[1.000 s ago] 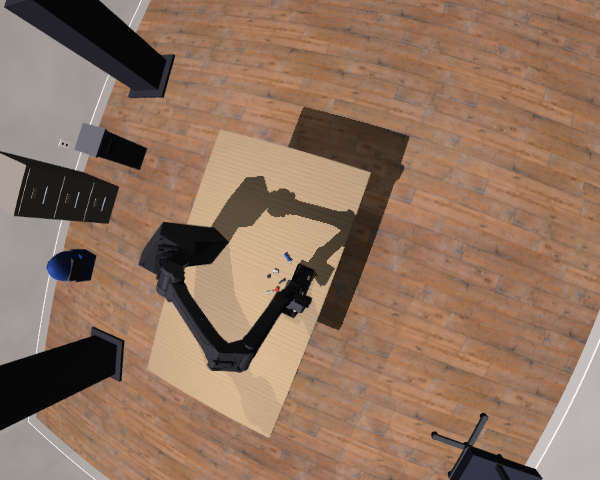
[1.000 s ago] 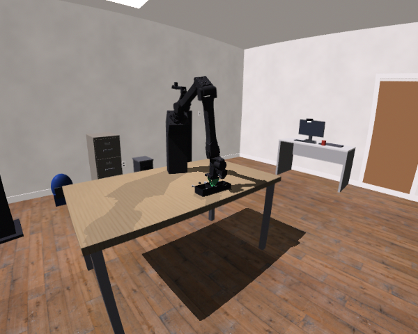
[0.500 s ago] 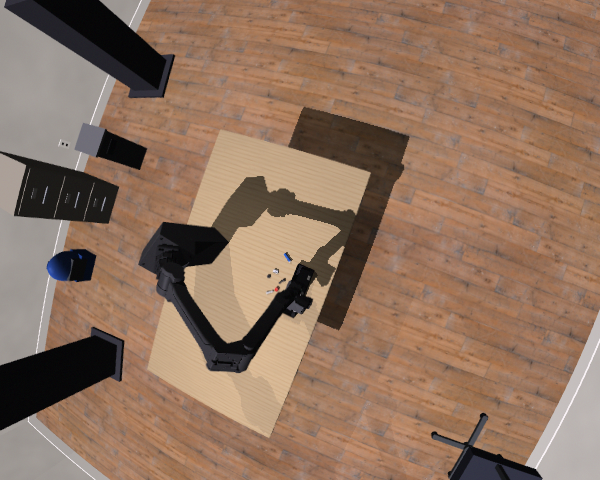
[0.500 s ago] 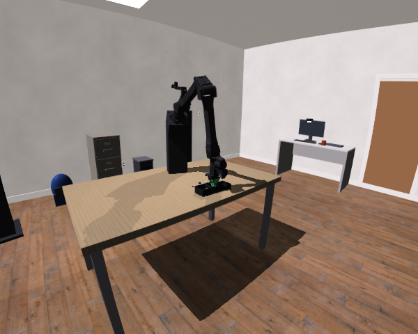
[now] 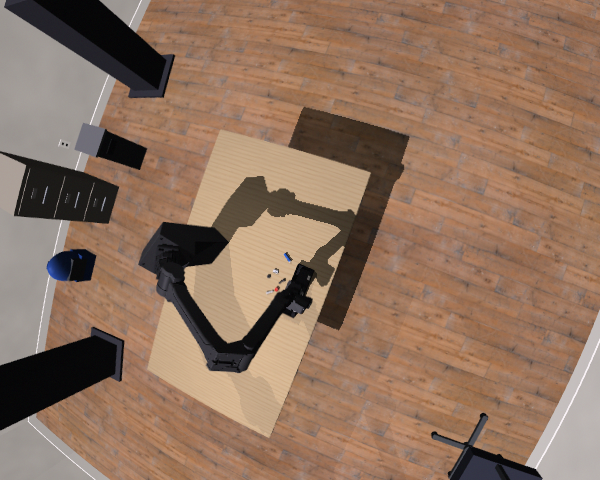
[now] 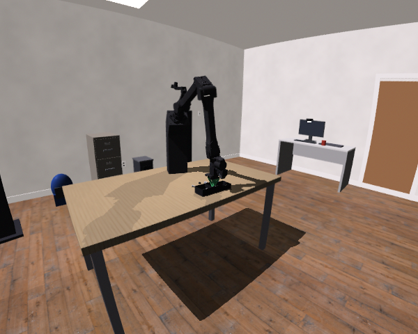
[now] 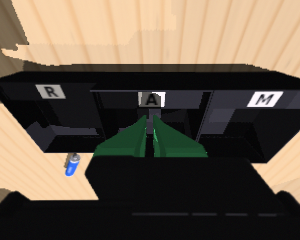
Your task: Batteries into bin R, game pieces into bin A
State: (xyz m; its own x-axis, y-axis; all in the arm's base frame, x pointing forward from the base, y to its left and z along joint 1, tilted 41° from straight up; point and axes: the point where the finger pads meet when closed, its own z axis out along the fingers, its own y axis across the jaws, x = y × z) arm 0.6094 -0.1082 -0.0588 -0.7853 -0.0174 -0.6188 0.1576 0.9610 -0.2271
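The black divided bin is right at my hand. From my hand the other things lie so: black bolt: 8 cm behind, 3 cm to the left, 2 cm below; pale piece: 12 cm behind, 7 cm to the left, 2 cm below; red die: 10 cm behind, 2 cm to the right, 2 cm below.
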